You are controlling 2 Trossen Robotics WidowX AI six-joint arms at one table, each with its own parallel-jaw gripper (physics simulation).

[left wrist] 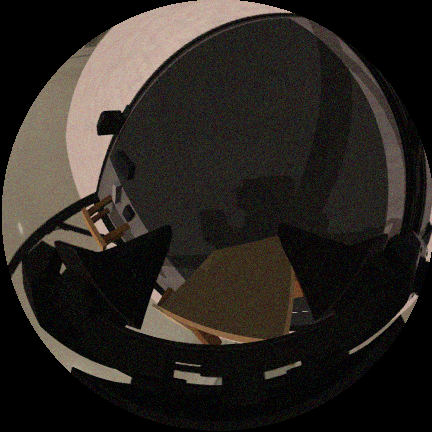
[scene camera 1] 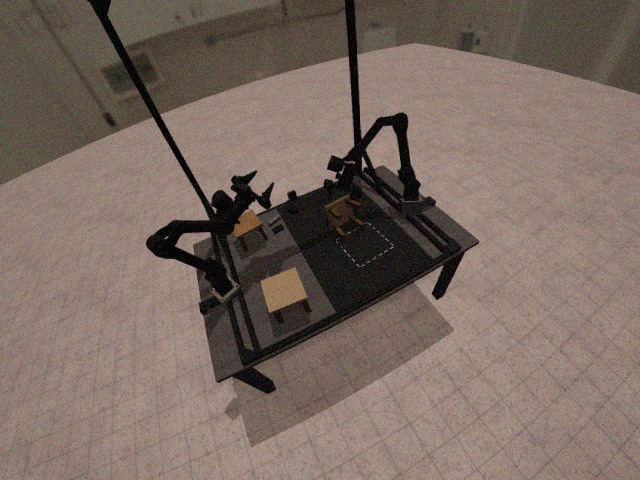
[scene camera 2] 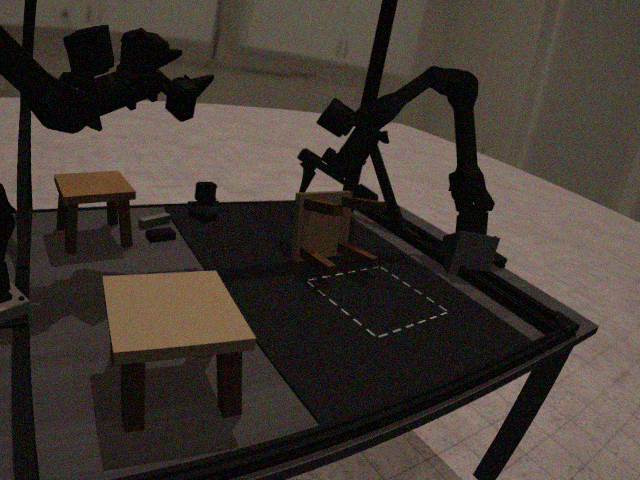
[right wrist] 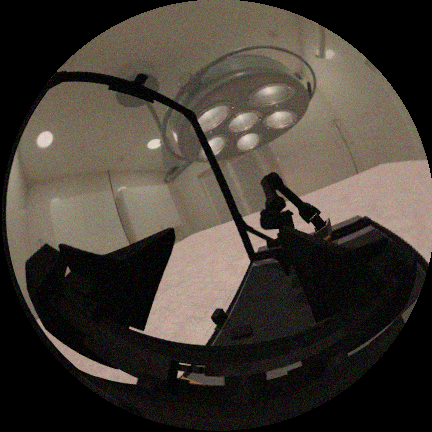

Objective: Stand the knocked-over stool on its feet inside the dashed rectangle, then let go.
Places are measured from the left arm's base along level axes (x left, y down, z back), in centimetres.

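Pixels of known places: left gripper, fingertip midpoint: (left wrist: 225,229) (right wrist: 293,271); right gripper, fingertip midpoint: (scene camera 1: 265,176) (scene camera 2: 196,64) (right wrist: 228,232); left arm's base, link origin: (scene camera 1: 411,199) (scene camera 2: 471,236) (right wrist: 321,226); right arm's base, link origin: (scene camera 1: 224,288).
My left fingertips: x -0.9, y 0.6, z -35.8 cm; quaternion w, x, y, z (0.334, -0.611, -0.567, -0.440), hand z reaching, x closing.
Ahead of a thing's pixels: the offset from my left fingertips to its top centre. "spot": to the spot under its first point.
The knocked-over stool @[dx +10.7, dy -7.7, dz +3.9 cm] (scene camera 1: 338,212) (scene camera 2: 323,227) (left wrist: 240,290) lies on its side on the black mat, seat board upright and legs pointing towards the front right in both scene views. It lies behind the dashed rectangle @[spot: dx +33.6, dy +7.1, dz +10.5 cm] (scene camera 1: 360,266) (scene camera 2: 378,336), outside its main area. My left gripper (scene camera 1: 343,190) (scene camera 2: 333,191) (left wrist: 225,229) is open and empty, behind and near the top of the seat board; the board shows low between its fingers in the left wrist view. Whether they touch is hidden. My right gripper (scene camera 1: 264,178) (scene camera 2: 196,64) (right wrist: 228,232) is open and empty, raised high at the back left.
An orange-topped stool @[dx +14.6, dy -3.9, dz -43.8 cm] (scene camera 1: 248,223) (scene camera 2: 95,184) stands upright at the back left. A pale-topped stool @[dx +50.7, dy -4.3, dz -18.1 cm] (scene camera 1: 283,289) (scene camera 2: 175,310) stands at the front left. A dark block @[dx +9.6, dy +6.0, dz -30.8 cm] (scene camera 1: 278,228) (scene camera 2: 160,235) and a grey block @[dx +3.6, dy +5.6, dz -33.9 cm] (scene camera 2: 155,219) lie beside the orange-topped stool.
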